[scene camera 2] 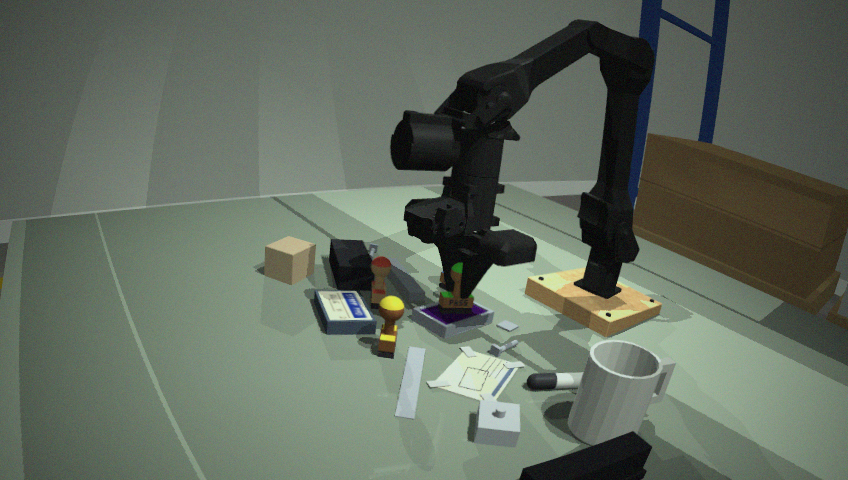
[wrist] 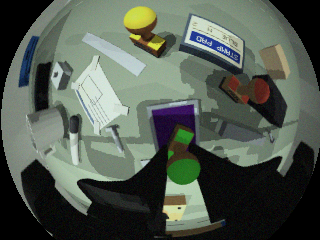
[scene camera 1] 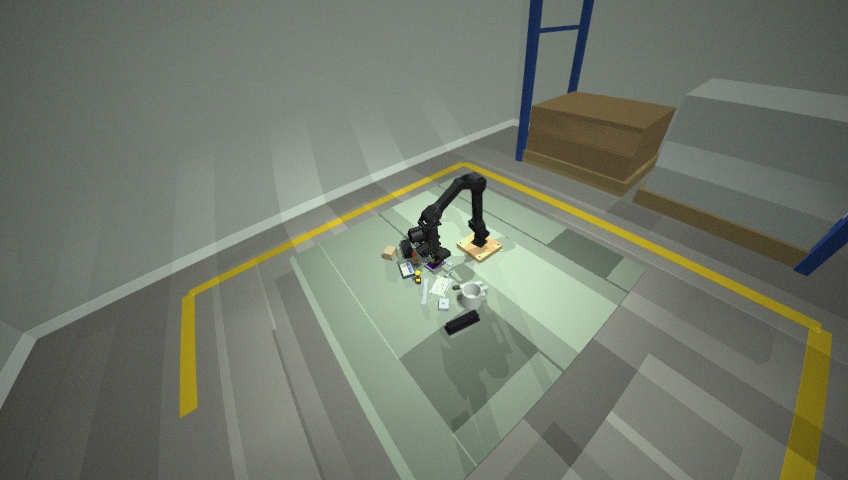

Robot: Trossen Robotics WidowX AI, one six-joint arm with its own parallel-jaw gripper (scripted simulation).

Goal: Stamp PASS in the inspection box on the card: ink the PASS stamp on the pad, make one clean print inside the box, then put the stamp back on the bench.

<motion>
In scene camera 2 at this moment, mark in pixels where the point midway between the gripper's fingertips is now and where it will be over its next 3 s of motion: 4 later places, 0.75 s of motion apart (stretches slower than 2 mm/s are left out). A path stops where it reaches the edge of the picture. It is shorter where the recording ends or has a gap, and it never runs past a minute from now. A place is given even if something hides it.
The gripper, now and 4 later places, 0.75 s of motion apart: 457,294; 457,294; 460,286; 464,260; 468,272
</motion>
